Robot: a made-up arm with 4 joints.
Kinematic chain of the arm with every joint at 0, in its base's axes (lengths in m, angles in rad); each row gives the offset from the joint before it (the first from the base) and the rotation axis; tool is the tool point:
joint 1: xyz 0 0 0.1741 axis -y
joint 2: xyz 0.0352 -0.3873 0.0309 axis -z
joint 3: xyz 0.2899 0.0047 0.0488 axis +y
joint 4: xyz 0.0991 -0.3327 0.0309 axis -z
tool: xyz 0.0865 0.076 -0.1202
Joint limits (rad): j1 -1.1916..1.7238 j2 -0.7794..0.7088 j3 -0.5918..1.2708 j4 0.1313..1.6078
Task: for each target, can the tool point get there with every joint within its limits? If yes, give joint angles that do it. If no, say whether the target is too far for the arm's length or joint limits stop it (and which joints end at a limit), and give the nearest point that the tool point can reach.
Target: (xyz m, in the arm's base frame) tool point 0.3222 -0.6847 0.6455
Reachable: yes | joints 0.8197 -0.0275 -0.4250 0.5797
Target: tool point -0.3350 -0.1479 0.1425
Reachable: no: joint limits stop it (at a limit: joint 1, joint 2, joint 3, joint 4) | nearest point 0.0274 -0.3908 -0.2533 | short by 0.589 m
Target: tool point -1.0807 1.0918 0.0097
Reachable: no: too far | nearest point -0.2009 -0.2227 0.7273 | short by 1.737 m
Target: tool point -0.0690 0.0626 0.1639
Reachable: no: joint limits stop it (at a limit: joint 1, joint 2, joint 4) | nearest point 0.0296 -0.3817 -0.2624 | short by 0.624 m
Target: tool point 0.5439 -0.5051 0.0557
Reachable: yes | joints 0.0150 -0.4790 0.7019 0.8087
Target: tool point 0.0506 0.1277 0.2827
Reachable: no: joint limits stop it (at a limit: joint 2, joint 4) | nearest point 0.2344 -0.2461 0.6773 | short by 0.574 m
